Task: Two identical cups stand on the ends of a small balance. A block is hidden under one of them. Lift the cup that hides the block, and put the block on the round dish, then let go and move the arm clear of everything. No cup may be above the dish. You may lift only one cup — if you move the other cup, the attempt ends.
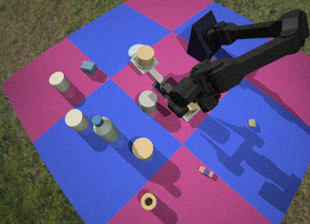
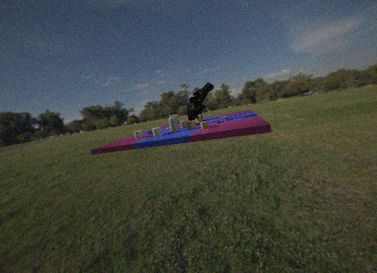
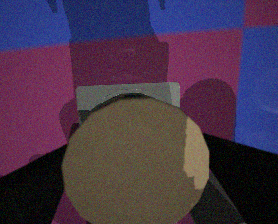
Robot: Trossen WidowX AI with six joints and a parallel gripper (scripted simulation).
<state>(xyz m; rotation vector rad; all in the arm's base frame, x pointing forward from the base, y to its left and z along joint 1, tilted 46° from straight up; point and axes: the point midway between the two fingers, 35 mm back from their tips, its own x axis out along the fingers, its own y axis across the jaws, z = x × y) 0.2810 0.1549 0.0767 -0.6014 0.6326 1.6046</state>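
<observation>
Right now my gripper tip is 140 mm to the left of the balance and 20 mm above it. Round my gripper tip: grey cylinder: 130 mm to the right, 110 mm ahead, 20 mm below; grey block: 10 mm below; balance beam: 140 mm to the right, 30 mm below, 10 mm ahead.
</observation>
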